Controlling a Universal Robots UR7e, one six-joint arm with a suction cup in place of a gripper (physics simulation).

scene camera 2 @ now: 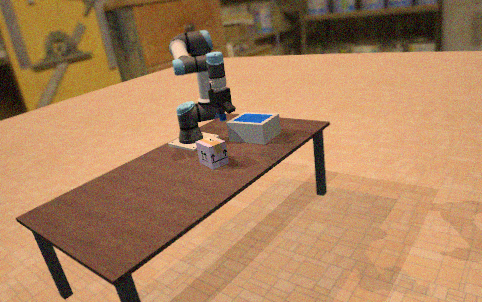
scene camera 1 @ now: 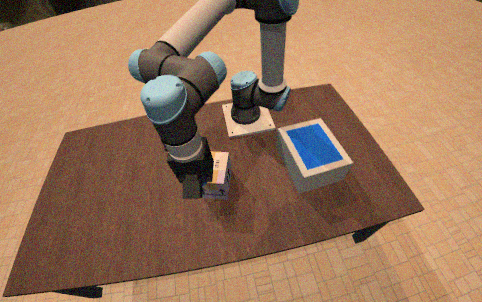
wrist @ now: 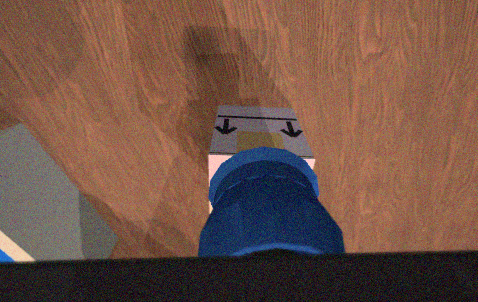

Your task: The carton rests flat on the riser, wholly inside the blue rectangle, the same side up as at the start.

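Seen in the pictures: hand, tool point: (scene camera 2: 223,119) (wrist: 263,196); arm's base, link origin: (scene camera 2: 191,139) (scene camera 1: 245,113).
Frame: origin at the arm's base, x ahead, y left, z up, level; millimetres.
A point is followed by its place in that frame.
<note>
The carton (scene camera 1: 223,172) @(x 421, y -81, z 103 mm) (scene camera 2: 212,156) @(x 457, y -165, z 49 mm) (wrist: 257,112) @(x 462, y -128, z -2 mm) is a pale lilac box with orange tape on top. It stands flat on the table, its printed side arrows pointing up. The grey riser (scene camera 1: 322,182) @(x 428, y 290, z 16 mm) (scene camera 2: 249,133) @(x 362, y 176, z 40 mm) (wrist: 40,190) @(x 371, y 178, z 28 mm) stands apart from it, with a pale rim and the blue rectangle (scene camera 1: 314,146) @(x 317, y 265, z 99 mm) (scene camera 2: 254,118) @(x 325, y 261, z 99 mm) (wrist: 4,257) @(x 322, y 199, z 99 mm) on top. My gripper, a blue suction cup (scene camera 2: 222,118) (wrist: 265,185), is open and holds nothing. It hangs above the carton with a gap, covering much of its top in the wrist view. In scene camera 1 the cup is hidden behind the black tool body.
The arm's pale base plate (scene camera 1: 231,127) @(x 89, y -71, z -5 mm) (scene camera 2: 179,144) @(x 7, y -93, z -1 mm) is bolted at the back of the brown table (scene camera 1: 100,210) @(x 512, y -608, z -21 mm) (scene camera 2: 110,210) @(x 387, y -708, z -21 mm), between carton and riser. The arm's wrist partly covers the carton in scene camera 1. Shelves stand in the far background of scene camera 2.
</note>
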